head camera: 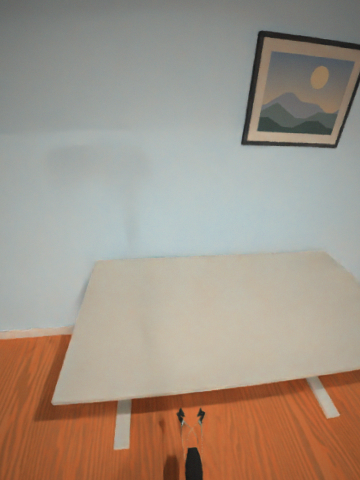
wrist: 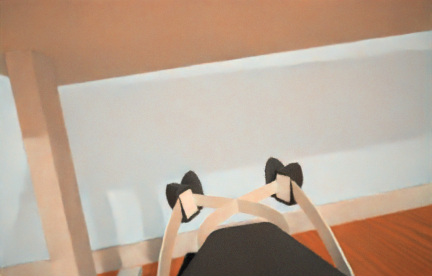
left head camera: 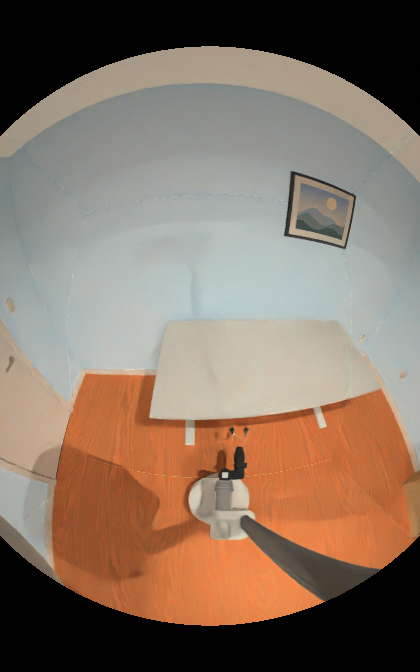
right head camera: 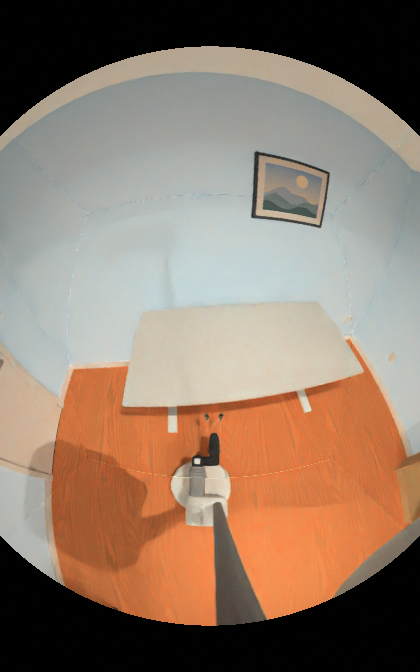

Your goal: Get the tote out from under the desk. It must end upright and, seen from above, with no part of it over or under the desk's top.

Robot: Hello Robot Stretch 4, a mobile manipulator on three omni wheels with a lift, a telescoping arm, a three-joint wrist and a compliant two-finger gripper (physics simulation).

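Frame: origin at the robot's base, x left, y back, z up, level; centimetres.
Where they show: gripper, fingertip midpoint: (head camera: pixel 190 408) (wrist: pixel 232 179) (left head camera: pixel 238 426) (right head camera: pixel 213 412).
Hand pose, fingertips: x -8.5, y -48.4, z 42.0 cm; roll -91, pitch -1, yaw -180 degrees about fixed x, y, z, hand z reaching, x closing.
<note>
After its pixels a point has its place.
The desk (head camera: pixel 225 320) @(y -73.3, x -24.0, z 69.2 cm) (left head camera: pixel 260 365) @(y -76.6, x -19.0, z 69.2 cm) (right head camera: pixel 240 355) @(y -72.8, x -24.4, z 69.2 cm) has a pale rectangular top and stands against the back wall. In the wrist view the underside of the desk's top (wrist: pixel 200 35) @(y -86.5, x -6.2, z 66.7 cm) spans the upper edge. The tote does not show in these views; the desk's top hides much of the floor beneath it in the head views. My gripper (head camera: pixel 191 415) (left head camera: pixel 238 430) @(y -48.4, x -8.5, z 42.0 cm) (right head camera: pixel 214 416) @(y -48.4, x -8.5, z 42.0 cm) (wrist: pixel 232 179) @(y -48.4, x -8.5, z 42.0 cm) is open, its fingertips apart with no object between them. In the head views it shows just in front of the desk's front edge, between the two feet, nearer the left one.
The desk's left foot (head camera: pixel 122 425) (left head camera: pixel 190 433) (right head camera: pixel 172 420) and right foot (head camera: pixel 324 400) (left head camera: pixel 320 418) (right head camera: pixel 304 401) stick out in front. A desk leg (wrist: pixel 50 150) @(y -75.5, x 26.5, z 46.7 cm) stands at the left in the wrist view. A wooden piece of furniture (left head camera: pixel 412 505) (right head camera: pixel 410 487) @(y 71.8, x -214.8, z 7.2 cm) is at the far right.
</note>
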